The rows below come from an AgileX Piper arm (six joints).
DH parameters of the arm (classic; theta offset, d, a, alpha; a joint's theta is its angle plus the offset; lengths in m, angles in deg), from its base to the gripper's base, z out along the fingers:
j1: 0 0.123 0 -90
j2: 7.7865 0 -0.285 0
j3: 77.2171 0 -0.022 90
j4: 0 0.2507 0 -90
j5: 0 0 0 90
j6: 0 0.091 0 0
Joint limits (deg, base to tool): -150..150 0..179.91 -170..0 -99.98..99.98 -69.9..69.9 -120..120
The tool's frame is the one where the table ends.
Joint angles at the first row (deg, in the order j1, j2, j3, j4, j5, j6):
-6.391, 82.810, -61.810, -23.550, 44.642, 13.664
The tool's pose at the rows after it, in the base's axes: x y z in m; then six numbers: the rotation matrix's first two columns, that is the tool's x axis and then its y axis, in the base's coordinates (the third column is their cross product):
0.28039 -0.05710 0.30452 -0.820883 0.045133 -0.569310 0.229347 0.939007 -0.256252
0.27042 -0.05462 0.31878 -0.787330 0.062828 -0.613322 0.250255 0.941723 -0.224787
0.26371 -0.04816 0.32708 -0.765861 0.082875 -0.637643 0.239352 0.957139 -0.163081
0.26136 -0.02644 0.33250 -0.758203 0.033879 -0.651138 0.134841 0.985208 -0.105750
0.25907 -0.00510 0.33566 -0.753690 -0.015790 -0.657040 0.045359 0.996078 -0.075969
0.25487 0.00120 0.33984 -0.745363 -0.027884 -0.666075 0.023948 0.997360 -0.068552
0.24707 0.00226 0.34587 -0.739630 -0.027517 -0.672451 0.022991 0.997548 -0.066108
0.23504 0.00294 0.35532 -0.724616 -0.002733 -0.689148 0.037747 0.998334 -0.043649
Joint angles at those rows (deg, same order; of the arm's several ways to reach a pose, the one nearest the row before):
-6.391, 79.122, -61.810, -23.535, 44.643, 14.439
-6.391, 76.080, -61.810, -22.198, 44.687, 14.680
-6.243, 73.976, -61.808, -17.500, 44.558, 12.609
-3.140, 72.511, -61.809, -10.992, 44.137, 7.491
0.811, 71.652, -61.809, -7.924, 44.325, 5.392
2.153, 70.630, -61.810, -7.523, 44.660, 5.374
2.500, 68.966, -61.810, -7.498, 45.855, 5.513
2.718, 66.350, -61.810, -7.057, 47.247, 6.623

